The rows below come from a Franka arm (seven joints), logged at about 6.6 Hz.
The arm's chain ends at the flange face. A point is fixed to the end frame.
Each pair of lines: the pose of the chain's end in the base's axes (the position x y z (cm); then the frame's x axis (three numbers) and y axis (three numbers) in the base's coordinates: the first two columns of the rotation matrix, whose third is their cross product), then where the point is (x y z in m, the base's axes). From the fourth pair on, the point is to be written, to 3 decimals.
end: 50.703, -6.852, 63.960, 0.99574, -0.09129, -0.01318, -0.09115, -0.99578, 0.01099
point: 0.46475 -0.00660 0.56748
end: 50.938, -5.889, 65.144, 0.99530, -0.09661, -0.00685, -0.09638, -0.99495, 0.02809
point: 0.46776 0.00197 0.57804
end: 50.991, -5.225, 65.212, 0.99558, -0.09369, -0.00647, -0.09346, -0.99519, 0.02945
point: 0.46813 0.00838 0.57863
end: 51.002, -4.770, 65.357, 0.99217, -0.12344, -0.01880, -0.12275, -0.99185, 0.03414
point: 0.469 0.014 0.580
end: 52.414, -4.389, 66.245, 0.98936, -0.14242, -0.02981, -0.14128, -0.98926, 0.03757
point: 0.484 0.018 0.590
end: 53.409, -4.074, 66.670, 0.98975, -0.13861, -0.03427, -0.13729, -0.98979, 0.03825
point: 0.493 0.021 0.594
